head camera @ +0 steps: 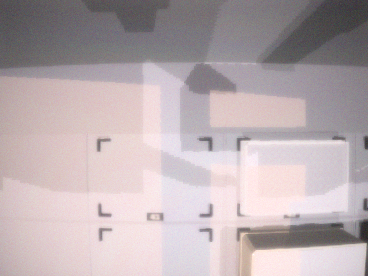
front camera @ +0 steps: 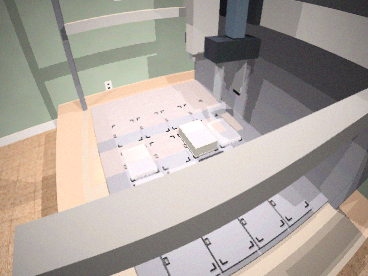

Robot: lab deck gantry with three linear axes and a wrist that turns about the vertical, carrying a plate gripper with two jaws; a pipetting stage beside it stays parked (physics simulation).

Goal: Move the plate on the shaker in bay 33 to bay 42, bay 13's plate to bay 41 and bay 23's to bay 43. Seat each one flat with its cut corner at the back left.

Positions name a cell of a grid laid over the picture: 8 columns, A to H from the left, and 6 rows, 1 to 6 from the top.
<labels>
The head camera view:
white plate: G4
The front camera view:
my gripper: E3
white plate: D4
</labels>
